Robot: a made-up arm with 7 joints. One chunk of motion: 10 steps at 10 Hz.
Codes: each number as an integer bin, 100 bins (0 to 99) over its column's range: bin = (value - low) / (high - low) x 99, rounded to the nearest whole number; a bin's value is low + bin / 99 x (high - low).
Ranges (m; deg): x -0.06..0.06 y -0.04..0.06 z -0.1..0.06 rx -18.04..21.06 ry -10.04..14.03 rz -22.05..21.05
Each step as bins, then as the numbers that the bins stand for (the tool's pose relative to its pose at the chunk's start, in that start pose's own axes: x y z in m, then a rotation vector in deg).
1 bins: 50 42 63 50 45 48
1 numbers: 0.0006 0.0024 0.0018 1.71 0.90 -1.15
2 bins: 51 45 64 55 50 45
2 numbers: 0.0018 0.0055 0.0034 3.68 2.12 -2.46
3 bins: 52 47 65 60 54 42
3 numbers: 0.0030 0.0075 0.0051 5.66 3.09 -3.77
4 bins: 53 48 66 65 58 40
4 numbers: 0.0042 0.0085 0.0067 7.63 4.06 -4.64
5 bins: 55 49 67 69 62 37
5 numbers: 0.0067 0.0095 0.0083 9.21 5.03 -5.94
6 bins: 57 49 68 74 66 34
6 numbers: 0.0091 0.0095 0.0099 11.19 6.01 -7.25
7 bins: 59 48 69 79 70 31
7 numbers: 0.0115 0.0085 0.0115 13.16 6.98 -8.55
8 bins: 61 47 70 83 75 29
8 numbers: 0.0139 0.0075 0.0131 14.74 8.19 -9.42
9 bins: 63 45 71 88 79 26
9 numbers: 0.0164 0.0055 0.0147 16.72 9.17 -10.73
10 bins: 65 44 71 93 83 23
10 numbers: 0.0188 0.0044 0.0147 18.69 10.14 -12.04
